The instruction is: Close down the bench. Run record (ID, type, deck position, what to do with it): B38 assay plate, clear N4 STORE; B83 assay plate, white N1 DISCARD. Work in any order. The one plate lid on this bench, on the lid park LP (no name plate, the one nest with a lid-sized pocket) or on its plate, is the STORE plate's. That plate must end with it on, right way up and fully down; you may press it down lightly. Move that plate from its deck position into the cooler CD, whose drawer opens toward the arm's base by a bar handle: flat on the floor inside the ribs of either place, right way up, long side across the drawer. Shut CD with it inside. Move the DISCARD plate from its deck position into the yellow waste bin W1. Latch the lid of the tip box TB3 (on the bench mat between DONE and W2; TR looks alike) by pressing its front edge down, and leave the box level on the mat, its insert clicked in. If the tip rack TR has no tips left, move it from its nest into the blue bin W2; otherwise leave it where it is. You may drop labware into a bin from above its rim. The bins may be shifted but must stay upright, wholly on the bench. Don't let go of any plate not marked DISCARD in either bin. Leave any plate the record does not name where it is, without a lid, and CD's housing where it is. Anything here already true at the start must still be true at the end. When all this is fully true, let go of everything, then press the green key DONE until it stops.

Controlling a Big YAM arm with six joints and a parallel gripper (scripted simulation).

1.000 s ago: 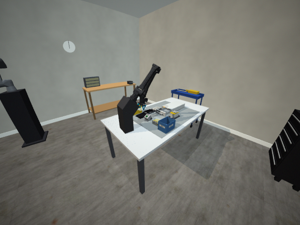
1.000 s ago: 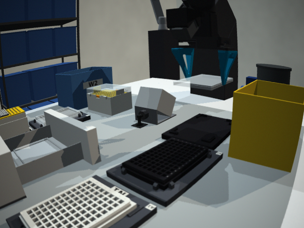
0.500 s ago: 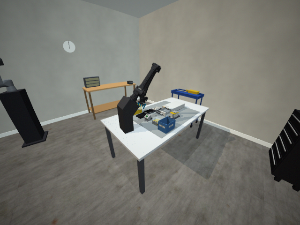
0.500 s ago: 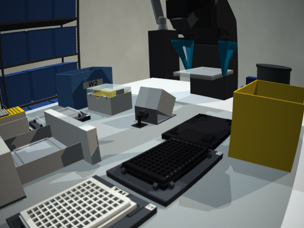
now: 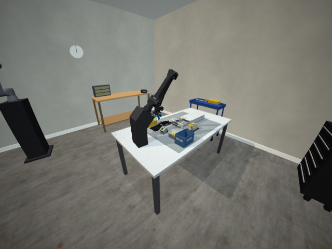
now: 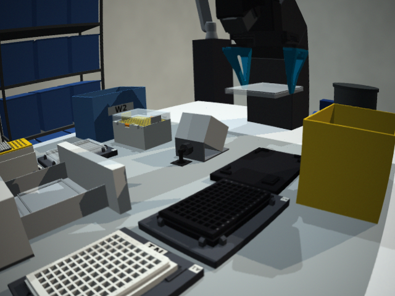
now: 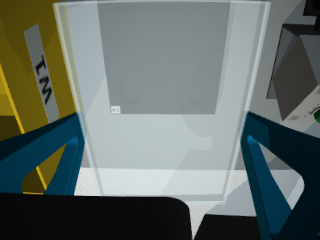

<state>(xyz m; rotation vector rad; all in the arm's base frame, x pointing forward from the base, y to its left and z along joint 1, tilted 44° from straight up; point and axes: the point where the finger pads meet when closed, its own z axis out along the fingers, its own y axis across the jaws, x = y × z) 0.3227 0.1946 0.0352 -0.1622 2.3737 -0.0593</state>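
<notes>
The clear plate is 34 cm to the right of my hand, 22 cm ahead of it and 13 cm below it. Also, from my hand: grey done key housing: 16 cm to the right, 10 cm below; clear plate lid: right at my hand; black lid park: 14 cm below.
</notes>
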